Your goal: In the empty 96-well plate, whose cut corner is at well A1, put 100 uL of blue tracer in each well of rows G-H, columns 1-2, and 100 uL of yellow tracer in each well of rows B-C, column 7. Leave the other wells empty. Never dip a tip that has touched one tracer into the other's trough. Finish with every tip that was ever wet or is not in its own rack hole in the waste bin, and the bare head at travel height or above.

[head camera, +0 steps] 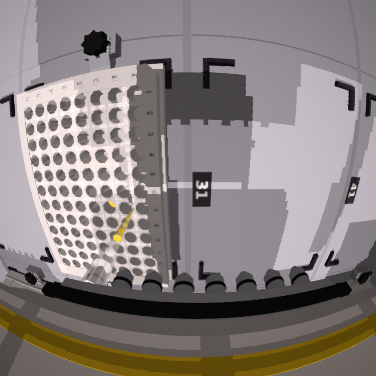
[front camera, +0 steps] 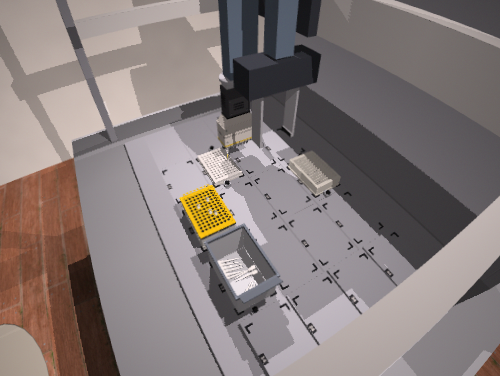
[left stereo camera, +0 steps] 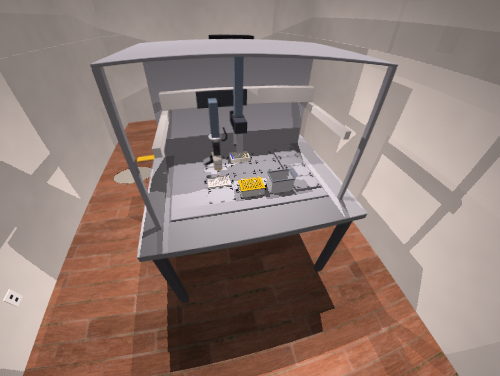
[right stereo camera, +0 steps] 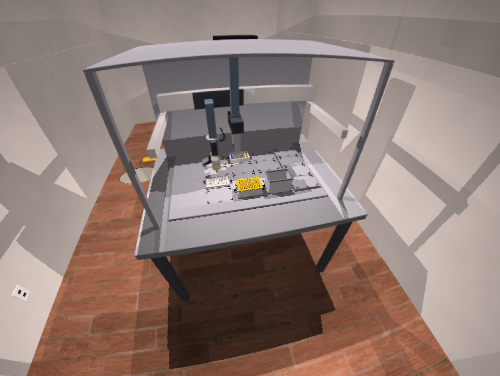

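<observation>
The plate gripper [front camera: 275, 137] hangs parked beside the head, its two fingers wide apart and empty. The pipetting head [front camera: 235, 131] [left stereo camera: 217, 161] [right stereo camera: 215, 161] is low over the white plate [front camera: 231, 177] [head camera: 106, 78]. One tip [head camera: 125, 224] holds yellow liquid; its narrow end is at or just over well B7, depth unclear. Well C7 [head camera: 111, 204] shows yellow. A faint blue speck shows at well G2 [head camera: 45, 126]. The yellow tip rack [front camera: 218, 230] [left stereo camera: 251, 184] has several empty holes. The trough block [front camera: 327, 185] [left stereo camera: 240, 159] shows blue and yellow in the left stereo view.
The grey waste bin [front camera: 262, 290] [left stereo camera: 281, 185] [right stereo camera: 280, 184] stands beside the tip rack, with several used tips inside. The black block [front camera: 275, 72] carrying the plate gripper is behind and right of the head. Dark corner brackets mark the deck slots.
</observation>
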